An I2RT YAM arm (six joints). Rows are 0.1 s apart.
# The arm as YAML. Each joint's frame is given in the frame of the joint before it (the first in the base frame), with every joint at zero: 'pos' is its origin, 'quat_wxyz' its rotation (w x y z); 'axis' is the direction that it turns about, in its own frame. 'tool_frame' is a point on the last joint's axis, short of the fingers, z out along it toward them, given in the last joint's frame.
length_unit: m
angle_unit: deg
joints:
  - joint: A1
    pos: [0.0, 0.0, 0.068]
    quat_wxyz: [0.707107, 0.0, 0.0, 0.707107]
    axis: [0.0, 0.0, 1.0]
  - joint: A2
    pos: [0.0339, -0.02, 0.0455]
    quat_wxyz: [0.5, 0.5, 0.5, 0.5]
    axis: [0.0, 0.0, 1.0]
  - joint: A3
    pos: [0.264, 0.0, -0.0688]
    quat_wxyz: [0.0, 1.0, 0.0, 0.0]
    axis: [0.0, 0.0, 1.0]
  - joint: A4
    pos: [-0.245, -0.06, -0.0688]
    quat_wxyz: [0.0, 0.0, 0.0, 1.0]
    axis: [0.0, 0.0, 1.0]
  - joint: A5
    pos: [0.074, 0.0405, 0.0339]
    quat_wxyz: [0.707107, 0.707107, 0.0, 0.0]
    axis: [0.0, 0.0, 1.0]
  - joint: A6
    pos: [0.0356, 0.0, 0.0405]
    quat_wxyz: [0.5, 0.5, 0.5, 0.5]
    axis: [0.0, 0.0, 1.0]
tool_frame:
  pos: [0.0, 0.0, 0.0]
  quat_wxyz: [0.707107, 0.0, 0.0, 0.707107]
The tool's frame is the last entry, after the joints.
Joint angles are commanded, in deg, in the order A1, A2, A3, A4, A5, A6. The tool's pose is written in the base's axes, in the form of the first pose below.
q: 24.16, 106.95, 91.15, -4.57, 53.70, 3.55
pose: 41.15 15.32 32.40 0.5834 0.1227 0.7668 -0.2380
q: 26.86, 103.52, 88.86, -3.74, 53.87, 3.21
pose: 39.13 16.59 33.62 0.5990 0.1112 0.7620 -0.2195
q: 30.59, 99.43, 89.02, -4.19, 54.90, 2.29
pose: 36.47 18.18 36.49 0.6237 0.1017 0.7498 -0.1962
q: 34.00, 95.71, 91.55, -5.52, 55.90, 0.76
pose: 33.78 19.23 40.25 0.6507 0.0966 0.7334 -0.1717
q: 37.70, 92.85, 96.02, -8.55, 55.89, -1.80
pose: 30.92 20.17 44.18 0.6725 0.0761 0.7215 -0.1464
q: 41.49, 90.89, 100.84, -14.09, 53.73, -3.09
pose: 28.11 21.03 47.20 0.6826 0.0370 0.7211 -0.1126
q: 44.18, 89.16, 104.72, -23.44, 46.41, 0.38
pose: 25.73 21.40 48.75 0.6713 -0.0184 0.7395 -0.0460
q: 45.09, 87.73, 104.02, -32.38, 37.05, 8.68
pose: 24.55 21.59 47.52 0.6232 -0.0553 0.7794 0.0313
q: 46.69, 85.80, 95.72, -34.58, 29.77, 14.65
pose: 23.72 22.58 43.43 0.5590 -0.0912 0.8202 0.0801
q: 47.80, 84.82, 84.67, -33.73, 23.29, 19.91
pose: 23.20 23.49 37.63 0.4818 -0.1161 0.8617 0.1087
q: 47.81, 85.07, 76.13, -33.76, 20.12, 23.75
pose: 22.91 23.45 32.49 0.4140 -0.1195 0.8967 0.1011
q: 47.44, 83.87, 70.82, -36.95, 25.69, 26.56
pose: 22.25 21.95 29.79 0.3920 -0.0912 0.9148 0.0338
